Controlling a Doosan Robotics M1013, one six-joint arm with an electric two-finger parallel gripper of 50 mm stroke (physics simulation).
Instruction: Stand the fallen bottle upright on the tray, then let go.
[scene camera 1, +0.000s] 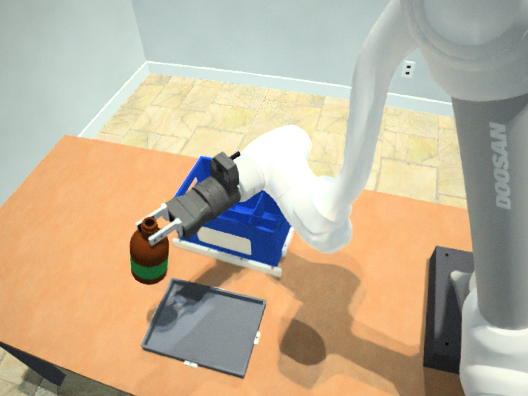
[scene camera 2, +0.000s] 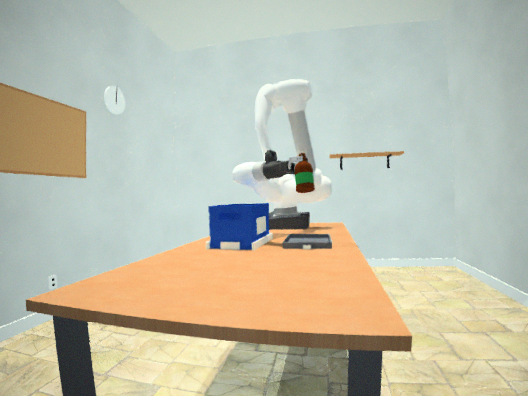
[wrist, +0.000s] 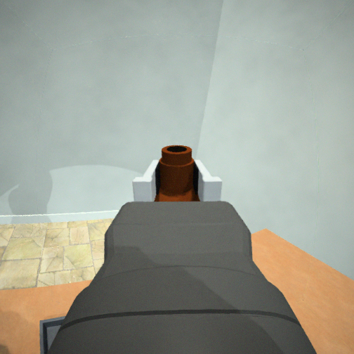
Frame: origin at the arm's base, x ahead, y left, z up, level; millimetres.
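Where they show: gripper, fingertip midpoint: (scene camera 1: 143, 234) (scene camera 2: 305, 159); arm's base, origin of the base link: (scene camera 2: 285, 215).
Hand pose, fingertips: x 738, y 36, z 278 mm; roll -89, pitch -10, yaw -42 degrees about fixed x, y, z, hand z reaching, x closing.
Things, the pixels of their top centre, and the offset from my fingertips.
- brown bottle, middle of its top: (scene camera 1: 138, 222) (scene camera 2: 303, 153) 26 mm up, 4 mm ahead, 8 mm right
- grey tray, middle of its top: (scene camera 1: 204, 322) (scene camera 2: 308, 237) 330 mm down, 64 mm back, 13 mm left
- blue crate, middle of its top: (scene camera 1: 233, 190) (scene camera 2: 241, 204) 180 mm down, 110 mm back, 277 mm right
A brown bottle (scene camera 1: 149, 252) (scene camera 2: 304, 178) (wrist: 177, 180) with a green band is held in the air, close to upright with its mouth up and a slight lean in scene camera 2. My gripper (scene camera 1: 146, 232) (scene camera 2: 300, 160) (wrist: 176, 170) is shut on its neck from the side, one finger on each side. The grey tray (scene camera 1: 215, 330) (scene camera 2: 321, 245) (wrist: 43, 337) lies flat on the table, well below the bottle. In scene camera 2 the bottle is in line above the tray; how far it is from it in depth is hard to tell.
A blue crate (scene camera 1: 266, 252) (scene camera 2: 230, 230) with inner dividers stands beside the tray between white rails (scene camera 1: 227, 257), partly under my wrist. The robot's dark base plate (scene camera 1: 442, 310) (scene camera 2: 295, 221) is at the table's far end in scene camera 2.
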